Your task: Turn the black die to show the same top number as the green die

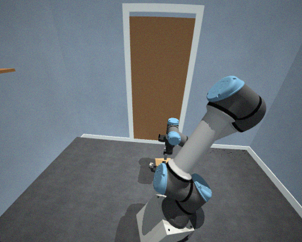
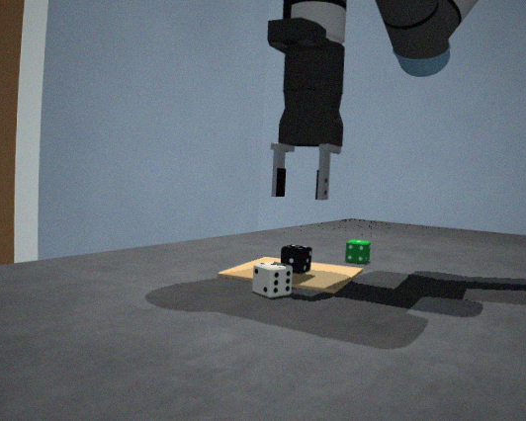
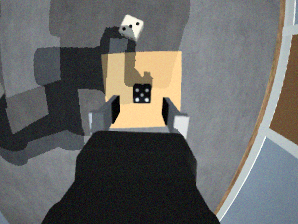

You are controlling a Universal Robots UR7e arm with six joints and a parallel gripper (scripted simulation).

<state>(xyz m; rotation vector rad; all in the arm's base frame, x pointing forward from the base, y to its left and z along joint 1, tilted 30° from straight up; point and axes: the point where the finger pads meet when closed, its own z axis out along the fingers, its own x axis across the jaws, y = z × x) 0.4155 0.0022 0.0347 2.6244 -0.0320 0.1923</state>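
Right now my hand is 9 cm above the black die. The rest, counted from my hand: white die: 11 cm to the left, 10 cm below, 2 cm behind; tan mat: 11 cm below; green die: 14 cm to the right, 10 cm below, 4 cm behind.
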